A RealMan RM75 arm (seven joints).
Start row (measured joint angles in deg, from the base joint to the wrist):
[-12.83 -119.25 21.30 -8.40 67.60 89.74 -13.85]
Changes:
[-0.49 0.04 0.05 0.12 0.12 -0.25 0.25]
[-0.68 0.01 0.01 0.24 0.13 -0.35 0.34]
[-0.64 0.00 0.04 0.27 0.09 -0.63 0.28]
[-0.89 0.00 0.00 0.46 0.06 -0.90 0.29]
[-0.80 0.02 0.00 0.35 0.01 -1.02 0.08]
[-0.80 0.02 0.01 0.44 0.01 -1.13 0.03]
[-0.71 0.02 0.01 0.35 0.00 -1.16 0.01]
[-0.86 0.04 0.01 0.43 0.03 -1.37 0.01]
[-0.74 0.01 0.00 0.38 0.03 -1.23 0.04]
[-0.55 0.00 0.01 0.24 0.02 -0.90 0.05]
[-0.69 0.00 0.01 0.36 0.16 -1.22 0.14]
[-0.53 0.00 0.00 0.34 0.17 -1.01 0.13]
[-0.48 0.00 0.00 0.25 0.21 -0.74 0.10]
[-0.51 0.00 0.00 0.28 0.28 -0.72 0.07]
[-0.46 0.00 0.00 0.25 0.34 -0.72 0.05]
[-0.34 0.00 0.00 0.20 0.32 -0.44 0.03]
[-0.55 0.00 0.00 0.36 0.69 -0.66 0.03]
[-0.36 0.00 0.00 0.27 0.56 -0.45 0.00]
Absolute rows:
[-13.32 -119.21 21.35 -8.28 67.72 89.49 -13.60]
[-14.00 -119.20 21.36 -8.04 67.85 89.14 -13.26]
[-14.64 -119.20 21.40 -7.77 67.94 88.51 -12.98]
[-15.53 -119.20 21.40 -7.31 68.00 87.61 -12.69]
[-16.33 -119.18 21.40 -6.96 68.01 86.59 -12.61]
[-17.13 -119.16 21.41 -6.52 68.02 85.46 -12.58]
[-17.84 -119.14 21.42 -6.17 68.02 84.30 -12.57]
[-18.70 -119.10 21.43 -5.74 68.05 82.93 -12.56]
[-19.44 -119.09 21.43 -5.36 68.08 81.70 -12.52]
[-19.99 -119.09 21.44 -5.12 68.10 80.80 -12.47]
[-20.68 -119.09 21.45 -4.76 68.26 79.58 -12.33]
[-21.21 -119.09 21.45 -4.42 68.43 78.57 -12.20]
[-21.69 -119.09 21.45 -4.17 68.64 77.83 -12.10]
[-22.20 -119.09 21.45 -3.89 68.92 77.11 -12.03]
[-22.66 -119.09 21.45 -3.64 69.26 76.39 -11.98]
[-23.00 -119.09 21.45 -3.44 69.58 75.95 -11.95]
[-23.55 -119.09 21.45 -3.08 70.27 75.29 -11.92]
[-23.91 -119.09 21.45 -2.81 70.83 74.84 -11.92]

